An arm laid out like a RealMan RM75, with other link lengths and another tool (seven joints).
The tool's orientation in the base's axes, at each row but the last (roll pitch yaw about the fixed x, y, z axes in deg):
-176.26, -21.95, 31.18
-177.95, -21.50, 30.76
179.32, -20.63, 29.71
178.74, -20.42, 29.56
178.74, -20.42, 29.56
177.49, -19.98, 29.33
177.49, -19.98, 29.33
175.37, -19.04, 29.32
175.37, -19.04, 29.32
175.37, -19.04, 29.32
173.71, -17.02, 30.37
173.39, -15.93, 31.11
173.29, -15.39, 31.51
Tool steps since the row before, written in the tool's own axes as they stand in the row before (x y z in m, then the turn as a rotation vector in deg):
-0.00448, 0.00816, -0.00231, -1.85, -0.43, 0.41
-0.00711, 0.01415, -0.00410, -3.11, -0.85, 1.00
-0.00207, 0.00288, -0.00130, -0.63, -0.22, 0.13
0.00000, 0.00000, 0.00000, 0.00, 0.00, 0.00
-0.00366, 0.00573, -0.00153, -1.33, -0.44, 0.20
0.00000, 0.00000, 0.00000, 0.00, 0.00, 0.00
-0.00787, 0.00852, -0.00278, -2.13, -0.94, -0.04
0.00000, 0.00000, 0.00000, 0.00, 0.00, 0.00
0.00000, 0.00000, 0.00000, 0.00, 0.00, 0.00
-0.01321, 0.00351, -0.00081, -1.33, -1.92, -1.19
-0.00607, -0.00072, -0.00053, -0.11, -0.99, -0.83
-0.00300, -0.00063, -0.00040, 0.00, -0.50, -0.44
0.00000, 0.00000, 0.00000, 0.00, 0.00, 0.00
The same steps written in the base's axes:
0.00017, -0.00959, -0.00003, -1.58, -0.42, -1.04
0.00049, -0.01633, 0.00074, -2.63, -0.54, -2.04
-0.00067, -0.00368, 0.00052, -0.58, -0.08, -0.35
0.00000, 0.00000, 0.00000, 0.00, 0.00, 0.00
-0.00068, -0.00693, 0.00027, -1.24, -0.20, -0.66
0.00000, 0.00000, 0.00000, 0.00, 0.00, 0.00
-0.00328, -0.01146, 0.00027, -2.21, -0.16, -0.73
0.00000, 0.00000, 0.00000, 0.00, 0.00, 0.00
0.00000, 0.00000, 0.00000, 0.00, 0.00, 0.00
-0.00952, -0.00928, -0.00328, -2.37, 0.97, 0.54
-0.00551, -0.00233, -0.00135, -0.82, 0.77, 0.65
-0.00289, -0.00096, -0.00051, -0.37, 0.41, 0.36
0.00000, 0.00000, 0.00000, 0.00, 0.00, 0.00

